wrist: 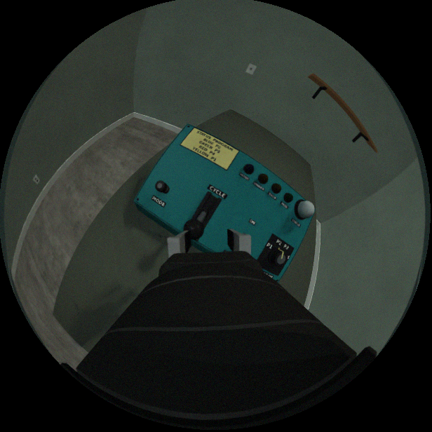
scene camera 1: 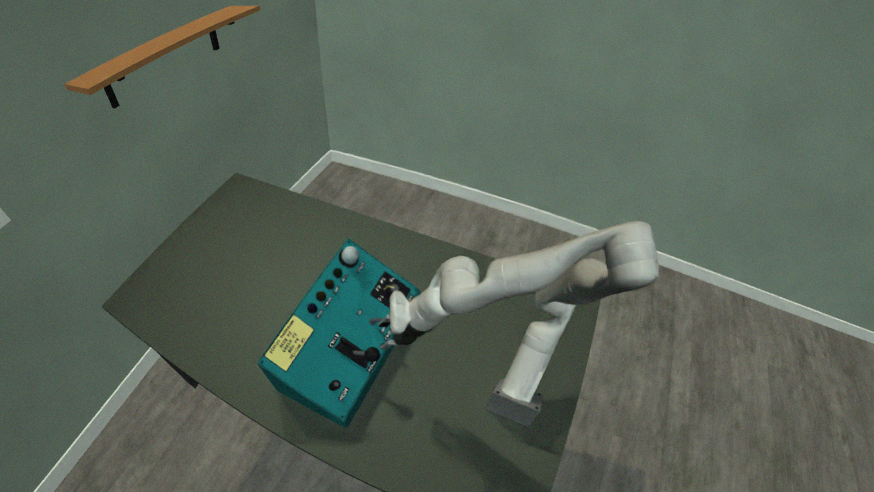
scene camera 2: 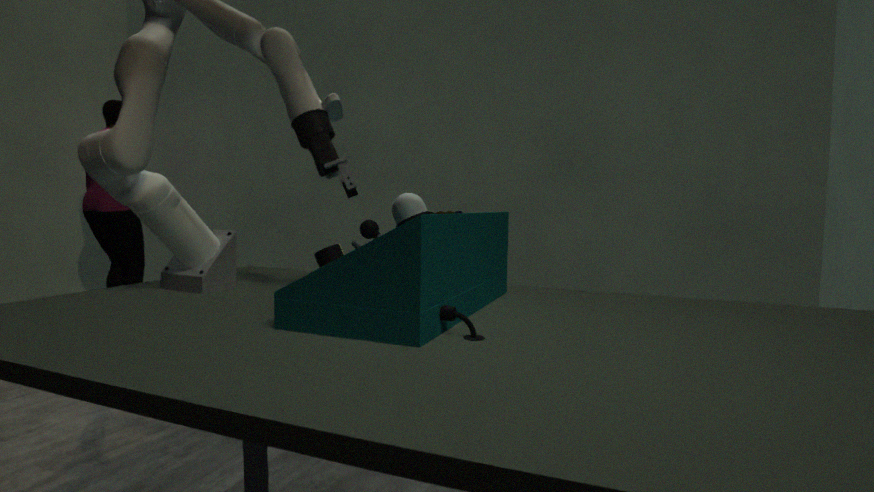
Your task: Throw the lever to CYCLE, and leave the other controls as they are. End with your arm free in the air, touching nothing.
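Seen in the pictures: gripper, fingertip midpoint: (scene camera 1: 383,336) (scene camera 2: 353,192); arm's base, origin of the base link: (scene camera 1: 516,392) (scene camera 2: 201,252).
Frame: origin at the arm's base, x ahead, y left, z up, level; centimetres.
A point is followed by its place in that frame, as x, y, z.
Observation:
The lever (scene camera 1: 371,353) @[37.7, 12.6, 7.9] (scene camera 2: 368,229) @[38.9, 10.3, 6.1] (wrist: 194,228), a black ball on a short arm, rises from a dark slot in the sloped teal control box (scene camera 1: 318,378) @[47.2, 25.4, 2.9] (scene camera 2: 366,305) @[58.1, -16.8, -3.1] (wrist: 175,170). The ball stands at the slot's end away from the CYCLE label (scene camera 1: 333,340) @[50.4, 13.7, 4.0] (wrist: 217,191). My gripper (scene camera 1: 379,334) @[35.8, 9.2, 13.7] (scene camera 2: 350,192) @[35.8, 9.2, 13.7] (wrist: 208,237) is open and empty, above the box's lower edge. In the second scene view it hangs a little above the ball. In the wrist view the ball shows beside the left fingertip, and the right finger hides part of the panel.
The box also bears a MODE knob (scene camera 1: 334,385) @[41.4, 25.1, 5.2] (wrist: 161,186), a rotary selector (scene camera 2: 329,254) @[47.9, -12.8, 3.3] (wrist: 279,258), a white dome (scene camera 1: 349,255) @[60.2, -8.8, 12.3] (scene camera 2: 408,207) @[62.4, -12.6, 11.0] (wrist: 304,209), several dark lamps and a yellow card (scene camera 1: 288,343) @[58.1, 23.4, 8.4] (wrist: 210,148). A cable (scene camera 2: 467,322) @[69.8, -7.3, -6.1] leaves its back.

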